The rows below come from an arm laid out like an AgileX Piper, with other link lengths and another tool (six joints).
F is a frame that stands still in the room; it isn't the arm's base.
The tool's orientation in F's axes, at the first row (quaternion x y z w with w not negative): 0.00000, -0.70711, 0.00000, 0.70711
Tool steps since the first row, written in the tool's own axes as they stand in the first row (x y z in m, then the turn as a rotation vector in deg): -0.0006, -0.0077, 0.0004, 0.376, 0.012, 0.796; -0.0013, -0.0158, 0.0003, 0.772, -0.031, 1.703; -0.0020, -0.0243, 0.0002, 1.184, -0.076, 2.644; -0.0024, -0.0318, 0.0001, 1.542, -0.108, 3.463; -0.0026, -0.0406, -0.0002, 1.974, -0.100, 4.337; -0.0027, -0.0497, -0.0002, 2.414, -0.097, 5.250
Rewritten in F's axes. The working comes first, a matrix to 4 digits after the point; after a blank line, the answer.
The tool's axes in the first row as the columns of a matrix, in F's axes (used below as rounded here):
0.0000, 0.0000, -1.0000
0.0000, 1.0000, 0.0000
1.0000, 0.0000, 0.0000

-0.0004, -0.0077, -0.0006, -0.796, 0.012, 0.376; -0.0003, -0.0158, -0.0013, -1.703, -0.031, 0.772; -0.0002, -0.0243, -0.0020, -2.644, -0.076, 1.184; -0.0001, -0.0318, -0.0024, -3.463, -0.108, 1.542; 0.0002, -0.0406, -0.0026, -4.337, -0.100, 1.974; 0.0002, -0.0497, -0.0027, -5.250, -0.097, 2.414
